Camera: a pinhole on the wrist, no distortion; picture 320 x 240 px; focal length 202.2 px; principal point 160.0 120.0 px. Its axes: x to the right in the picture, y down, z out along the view. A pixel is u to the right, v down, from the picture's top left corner.
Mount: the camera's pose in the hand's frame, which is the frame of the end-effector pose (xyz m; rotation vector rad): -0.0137 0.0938 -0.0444 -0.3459 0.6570 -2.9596
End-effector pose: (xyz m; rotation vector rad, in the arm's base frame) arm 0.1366 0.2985 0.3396 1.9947 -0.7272 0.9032
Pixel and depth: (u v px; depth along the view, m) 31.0 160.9 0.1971
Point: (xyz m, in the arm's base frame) 0.2602 0.2013 0.4265
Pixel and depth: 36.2 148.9 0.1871
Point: 0.2412 0.1971 0.4222
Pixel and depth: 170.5 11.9 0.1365
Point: 0.1010 0.1529 0.3467
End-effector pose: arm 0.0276 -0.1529 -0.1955 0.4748 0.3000 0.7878
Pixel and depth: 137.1 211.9 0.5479
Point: 0.4991 -0.3199 -0.1149
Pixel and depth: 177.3 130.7 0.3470
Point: 0.2075 -0.2406 -0.0119
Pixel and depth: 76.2 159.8 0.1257
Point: 0.0760 -0.0997 -0.1482
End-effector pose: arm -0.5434 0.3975 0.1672 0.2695 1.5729 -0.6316
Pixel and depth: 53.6 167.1 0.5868
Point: -0.4167 -0.0644 -0.1967
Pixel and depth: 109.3 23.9 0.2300
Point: -0.3350 0.3614 0.0540
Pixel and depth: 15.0 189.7 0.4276
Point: -0.5046 0.0665 -0.1722
